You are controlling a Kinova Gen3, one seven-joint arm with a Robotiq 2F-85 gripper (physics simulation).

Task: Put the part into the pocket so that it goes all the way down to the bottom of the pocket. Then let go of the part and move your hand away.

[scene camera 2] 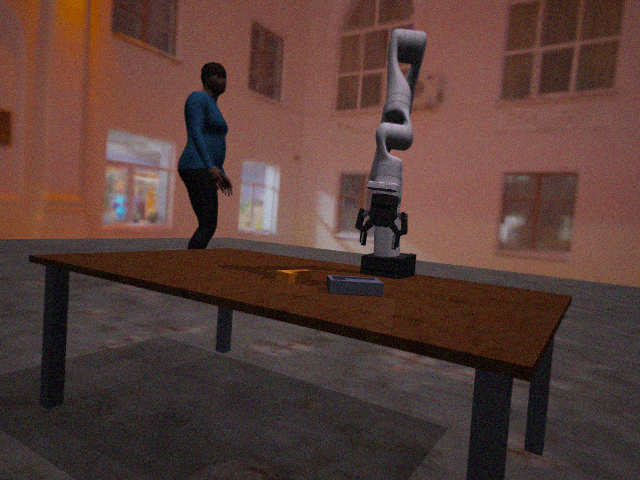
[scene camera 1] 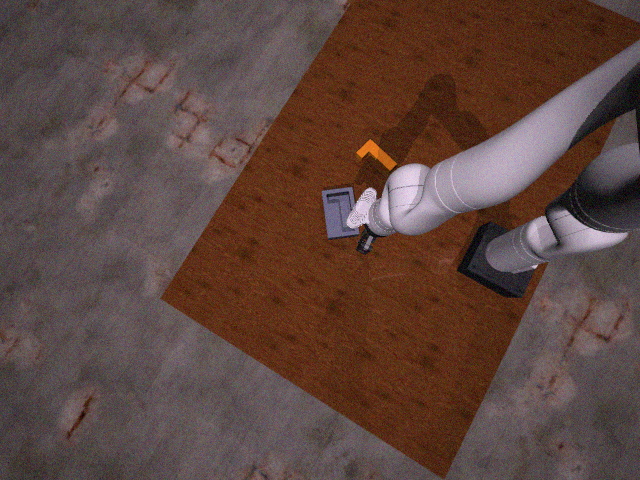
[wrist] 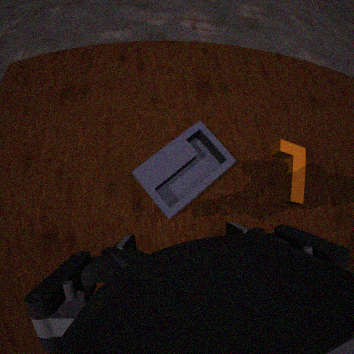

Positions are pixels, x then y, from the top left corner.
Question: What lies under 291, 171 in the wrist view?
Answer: An orange L-shaped part.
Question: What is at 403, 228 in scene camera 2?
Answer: My gripper.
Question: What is my gripper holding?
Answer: Nothing.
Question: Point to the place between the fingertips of my gripper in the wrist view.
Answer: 181, 239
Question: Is my gripper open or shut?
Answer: Open.
